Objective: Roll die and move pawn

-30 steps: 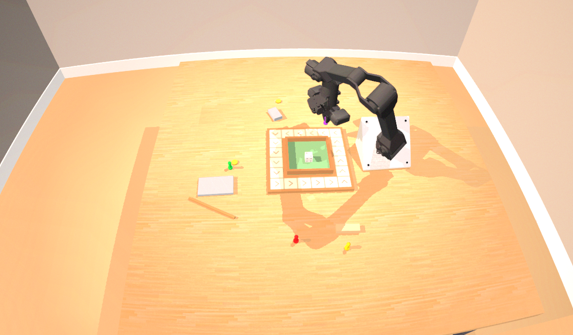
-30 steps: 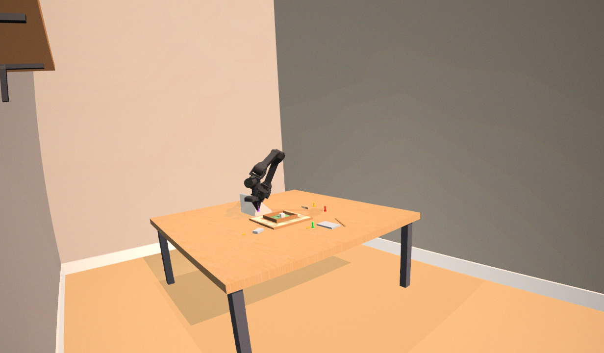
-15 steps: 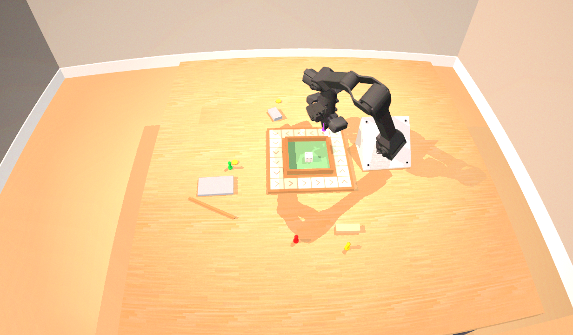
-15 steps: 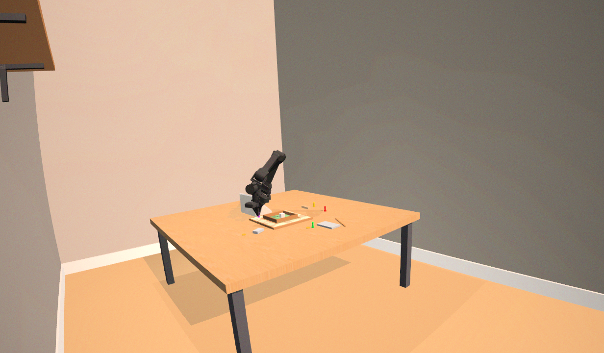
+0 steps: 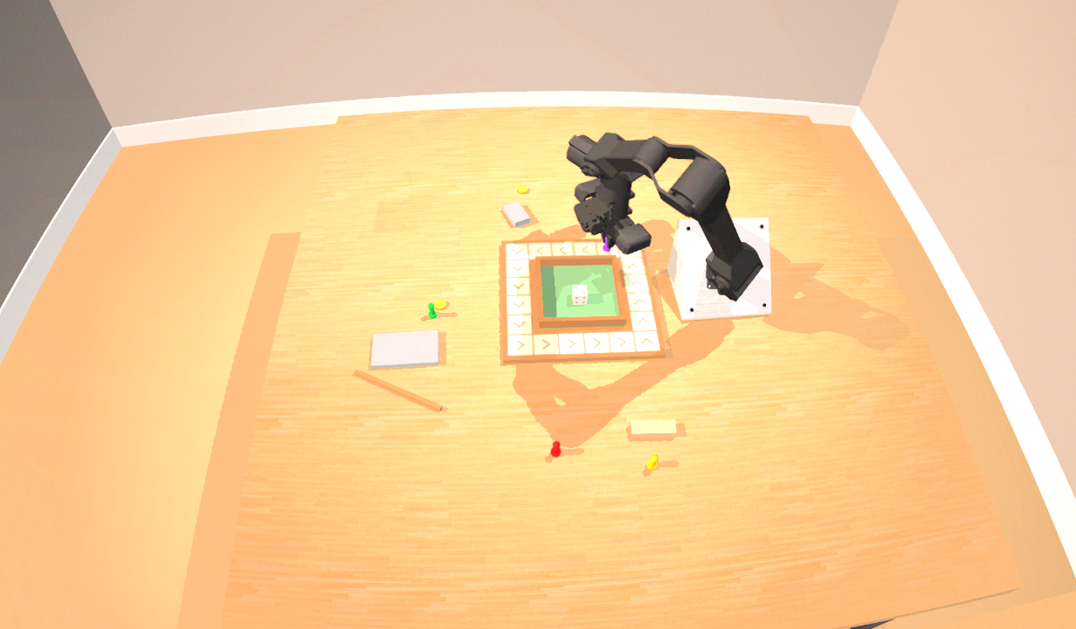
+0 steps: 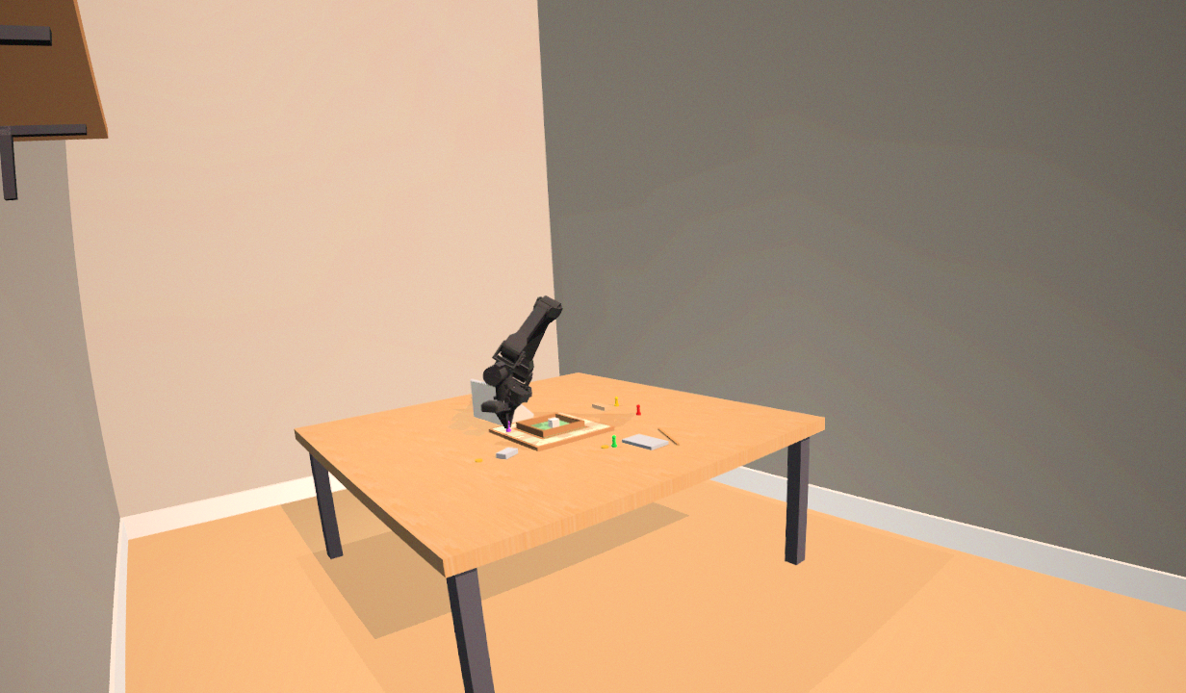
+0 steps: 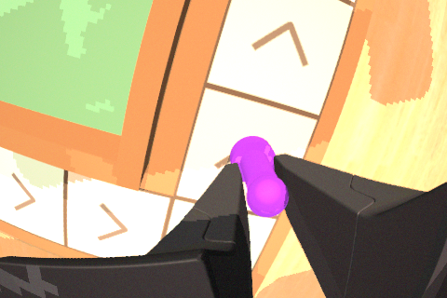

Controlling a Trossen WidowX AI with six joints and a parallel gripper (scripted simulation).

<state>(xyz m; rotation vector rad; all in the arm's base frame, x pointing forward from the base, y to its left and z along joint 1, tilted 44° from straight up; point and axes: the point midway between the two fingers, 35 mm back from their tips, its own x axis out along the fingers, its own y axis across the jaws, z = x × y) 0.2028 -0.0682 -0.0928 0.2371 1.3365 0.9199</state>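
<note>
The purple pawn is 10 mm above my gripper tip. Round my gripper tip: white die: 130 mm to the left, 70 mm ahead; then small grey block: 180 mm ahead, 110 mm to the right, 20 mm below; then green dice tray: 110 mm to the left, 70 mm ahead, 20 mm below.
</note>
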